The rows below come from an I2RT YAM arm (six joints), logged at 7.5 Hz.
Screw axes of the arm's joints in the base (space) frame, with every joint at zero. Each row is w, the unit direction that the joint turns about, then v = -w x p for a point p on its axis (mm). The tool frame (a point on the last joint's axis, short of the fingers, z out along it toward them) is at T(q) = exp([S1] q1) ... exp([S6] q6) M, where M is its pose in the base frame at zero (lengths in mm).
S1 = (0, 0, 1, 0.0, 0.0, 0.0)
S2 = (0, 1, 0, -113.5, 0.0, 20.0)
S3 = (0, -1, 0, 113.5, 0.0, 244.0)
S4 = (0, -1, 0, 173.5, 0.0, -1.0)
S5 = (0, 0, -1, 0.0, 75.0, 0.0)
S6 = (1, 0, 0, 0.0, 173.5, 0.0)
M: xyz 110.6 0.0 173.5 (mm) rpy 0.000 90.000 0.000 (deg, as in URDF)
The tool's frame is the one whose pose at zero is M.
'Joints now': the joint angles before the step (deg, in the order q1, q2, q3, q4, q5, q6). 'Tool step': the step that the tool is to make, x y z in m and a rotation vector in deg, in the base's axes. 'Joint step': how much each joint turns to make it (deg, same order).
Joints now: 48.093, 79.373, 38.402, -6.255, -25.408, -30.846
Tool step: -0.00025, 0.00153, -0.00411, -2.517, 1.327, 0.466
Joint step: 0.307, 1.303, 0.954, -2.682, 0.411, -0.632
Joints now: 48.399, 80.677, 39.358, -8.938, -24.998, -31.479
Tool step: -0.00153, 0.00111, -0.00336, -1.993, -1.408, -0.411
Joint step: 0.710, 0.434, -0.126, -0.289, 2.546, -0.695
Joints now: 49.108, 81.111, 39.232, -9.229, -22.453, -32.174
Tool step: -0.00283, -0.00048, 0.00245, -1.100, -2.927, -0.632
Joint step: 0.788, -1.130, -0.378, 0.022, 3.175, -0.816
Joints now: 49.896, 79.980, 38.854, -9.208, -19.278, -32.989
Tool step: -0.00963, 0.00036, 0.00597, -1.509, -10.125, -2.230
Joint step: 2.995, -3.328, -2.219, 3.524, 10.071, -2.107
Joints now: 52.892, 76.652, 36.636, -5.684, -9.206, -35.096
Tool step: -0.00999, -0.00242, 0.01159, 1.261, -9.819, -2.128
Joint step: 2.641, -4.599, -2.509, 4.503, 8.388, -2.132
